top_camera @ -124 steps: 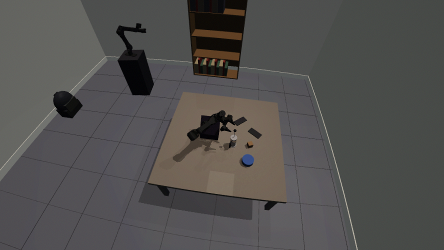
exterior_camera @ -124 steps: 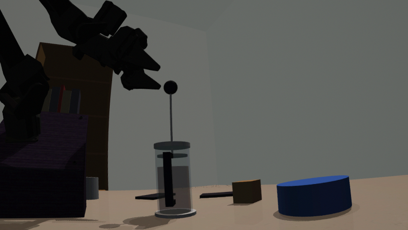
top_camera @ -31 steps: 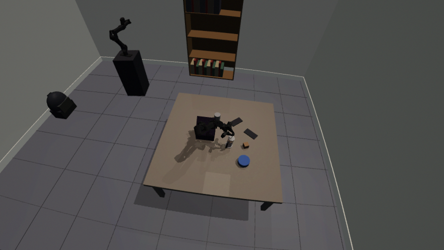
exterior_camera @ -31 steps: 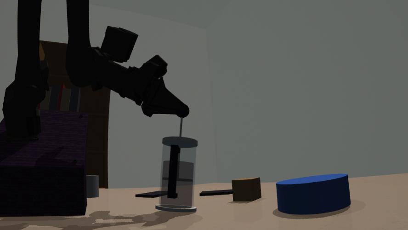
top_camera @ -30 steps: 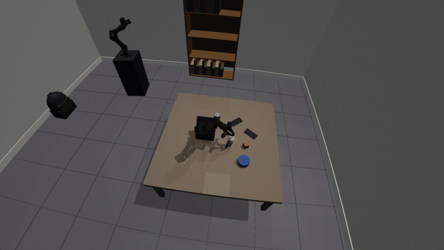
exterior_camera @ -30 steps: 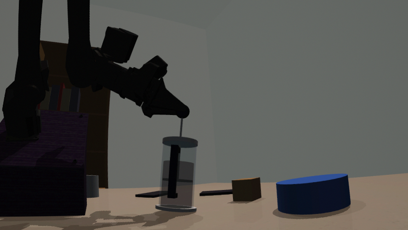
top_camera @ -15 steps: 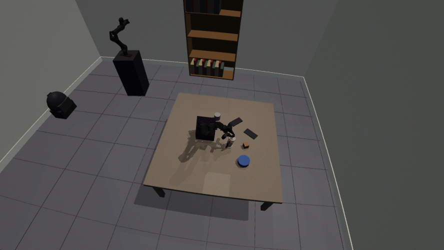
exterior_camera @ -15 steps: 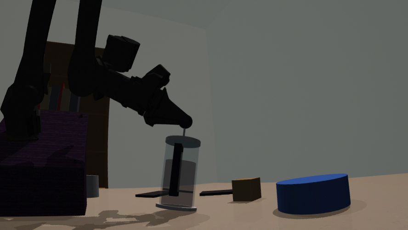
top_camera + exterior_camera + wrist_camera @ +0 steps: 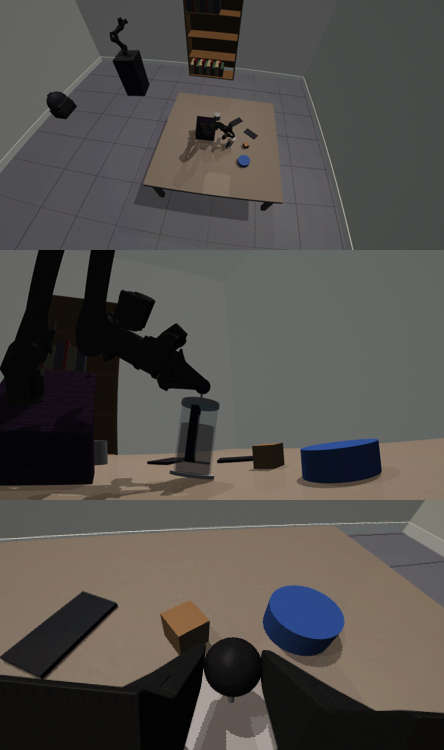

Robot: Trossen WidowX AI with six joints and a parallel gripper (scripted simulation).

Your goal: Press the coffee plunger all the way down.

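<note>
My gripper tip is 8 cm above the glass french press, 3 cm past it and 1 cm to the left of it. Round my gripper tip: orange cube: 15 cm below, 14 cm ahead, 1 cm to the right.
</note>
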